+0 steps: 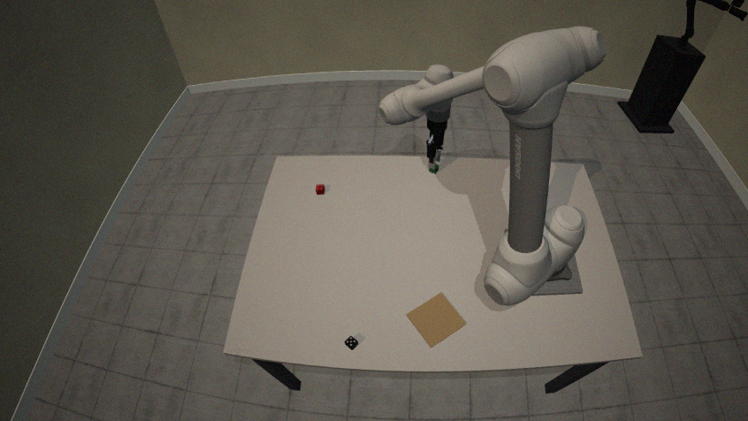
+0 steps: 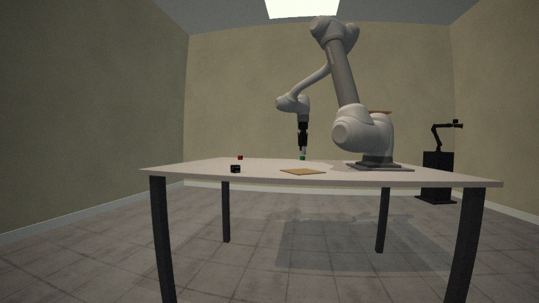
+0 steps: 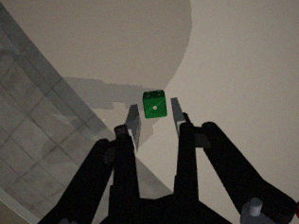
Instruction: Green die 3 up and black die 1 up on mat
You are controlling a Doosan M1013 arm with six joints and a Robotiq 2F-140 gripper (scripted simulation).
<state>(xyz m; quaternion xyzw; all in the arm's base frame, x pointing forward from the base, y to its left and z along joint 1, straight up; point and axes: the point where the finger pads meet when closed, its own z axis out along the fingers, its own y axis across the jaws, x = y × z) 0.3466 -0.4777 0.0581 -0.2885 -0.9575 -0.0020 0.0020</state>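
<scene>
Now: hand 60 mm above the green die. Also, from my hand: red die 460 mm ahead, 70 mm to the left, 60 mm below; black die 710 mm to the left, 350 mm ahead, 60 mm below; tan mat 640 mm to the left, 80 mm ahead, 70 mm below.
</scene>
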